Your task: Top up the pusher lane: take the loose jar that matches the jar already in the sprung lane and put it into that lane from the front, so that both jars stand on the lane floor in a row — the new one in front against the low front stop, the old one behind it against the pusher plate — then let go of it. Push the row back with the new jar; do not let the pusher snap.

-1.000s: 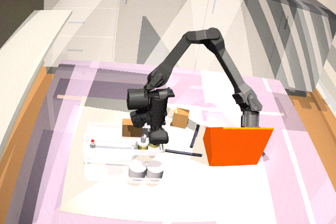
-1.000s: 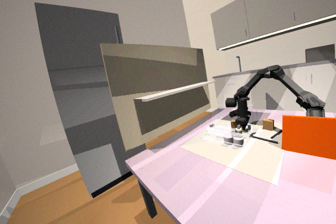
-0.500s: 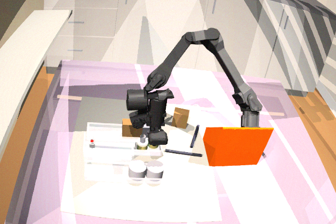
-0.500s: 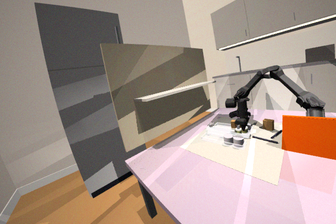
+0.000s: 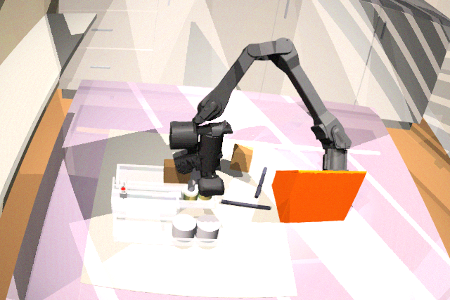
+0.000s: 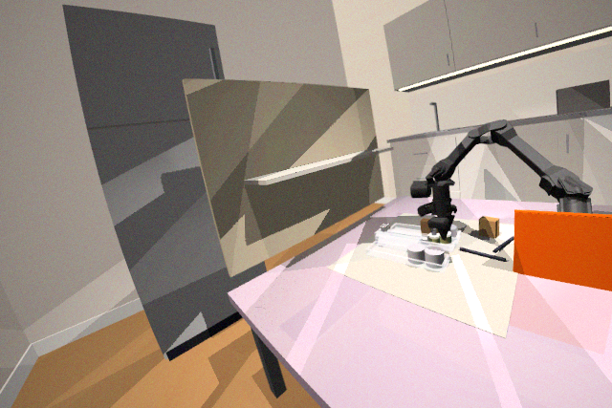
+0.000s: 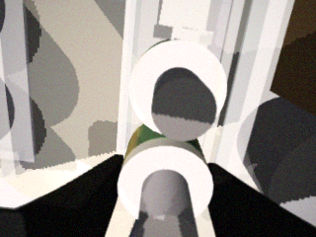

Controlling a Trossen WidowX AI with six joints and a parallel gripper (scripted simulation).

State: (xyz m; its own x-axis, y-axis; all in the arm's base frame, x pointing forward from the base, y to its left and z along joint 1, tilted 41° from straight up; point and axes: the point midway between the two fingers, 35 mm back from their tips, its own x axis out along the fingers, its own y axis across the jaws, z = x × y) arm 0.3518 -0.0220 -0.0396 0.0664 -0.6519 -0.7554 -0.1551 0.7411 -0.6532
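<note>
My gripper tip is now 14 cm short of the clear sprung lane, 4 cm to the right of it and 3 cm above it.
</note>
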